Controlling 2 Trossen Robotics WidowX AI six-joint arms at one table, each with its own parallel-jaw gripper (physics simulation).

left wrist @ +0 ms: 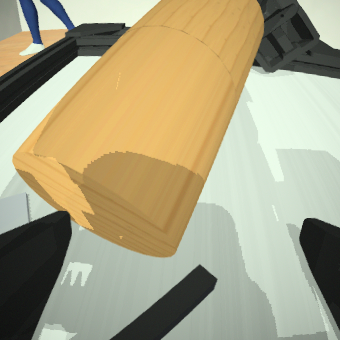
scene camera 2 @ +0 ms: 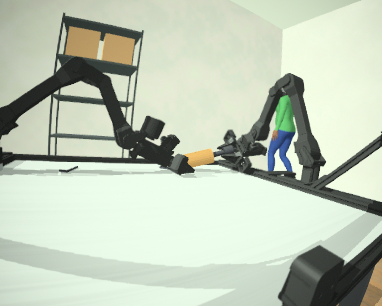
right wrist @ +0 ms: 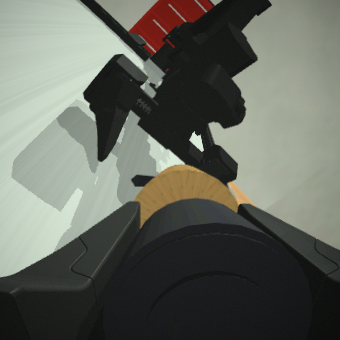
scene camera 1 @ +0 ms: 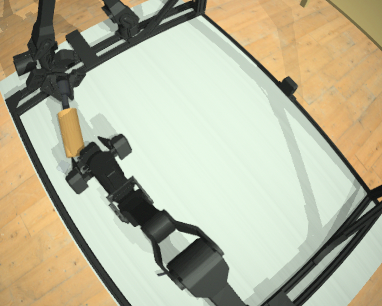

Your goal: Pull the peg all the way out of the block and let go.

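Where they show: left gripper, fingertip midpoint: (left wrist: 189,227) (scene camera 2: 187,168) (scene camera 1: 85,147); right gripper, fingertip midpoint: (scene camera 2: 219,151) (right wrist: 188,213) (scene camera 1: 67,100); left arm's base, link origin: (right wrist: 157,64); right arm's base, link origin: (scene camera 2: 308,183) (scene camera 1: 127,31).
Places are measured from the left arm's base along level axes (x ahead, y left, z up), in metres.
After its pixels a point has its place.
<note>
The block is a pale wooden cylinder (scene camera 1: 71,132) {x 0.652, y 0.006, z 0.050 m} (scene camera 2: 201,157) {x 0.665, y -0.024, z 0.036 m} (left wrist: 160,100) {x 0.625, y 0.009, z 0.039 m} (right wrist: 187,185) {x 0.709, y -0.029, z 0.057 m}, tilted slightly and raised off the table. The black round peg (scene camera 1: 65,101) {x 0.737, y -0.029, z 0.062 m} (scene camera 2: 226,150) {x 0.757, y -0.054, z 0.069 m} (right wrist: 205,260) {x 0.786, y -0.060, z 0.081 m} meets the block's end nearest my right gripper; how deep it sits is hidden. My right gripper (scene camera 1: 64,92) {x 0.738, y -0.036, z 0.061 m} (right wrist: 188,213) {x 0.738, y -0.036, z 0.061 m} is shut on the peg. My left gripper (scene camera 1: 86,148) {x 0.622, y -0.002, z -0.009 m} (left wrist: 189,227) {x 0.622, y -0.002, z -0.009 m} is open at the block's other end, its fingers spread wide on both sides of it and not touching it. In scene camera 2 the left fingertips partly overlap the block.
A black bar (left wrist: 170,302) {x 0.594, y 0.005, z -0.011 m} lies below the block in the left wrist view. A thin black piece (scene camera 2: 69,169) {x 0.221, y 0.008, z -0.013 m} lies at the left in scene camera 2. A pale grey tile (scene camera 1: 62,166) {x 0.625, y 0.081, z -0.016 m} (left wrist: 14,207) {x 0.634, y 0.073, z -0.016 m} lies beside the left gripper. A black frame rail (scene camera 1: 65,225) {x 0.482, y 0.163, z 0.001 m} edges the table.
</note>
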